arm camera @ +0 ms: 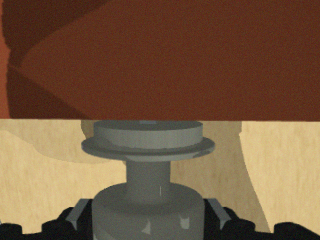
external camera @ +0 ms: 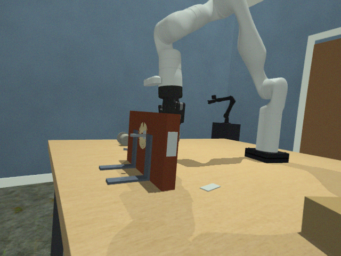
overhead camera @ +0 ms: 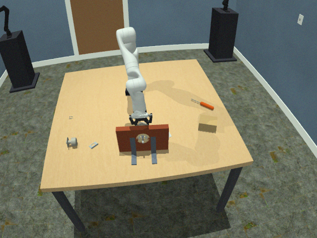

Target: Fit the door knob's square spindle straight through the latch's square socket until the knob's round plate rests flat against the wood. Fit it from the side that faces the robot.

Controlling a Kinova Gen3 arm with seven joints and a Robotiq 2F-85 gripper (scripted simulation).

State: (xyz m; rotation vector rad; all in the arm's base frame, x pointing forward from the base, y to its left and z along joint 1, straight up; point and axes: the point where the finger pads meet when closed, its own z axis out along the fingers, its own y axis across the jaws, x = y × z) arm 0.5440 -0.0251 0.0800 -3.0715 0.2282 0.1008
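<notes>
My hand is 80 mm short of the wooden slab, 20 mm above it and 10 mm to the left of it. The rest, counted from my hand: door knob: 40 mm ahead, 10 mm below; then tan box: 450 mm to the left, 90 mm below, 20 mm behind.
</notes>
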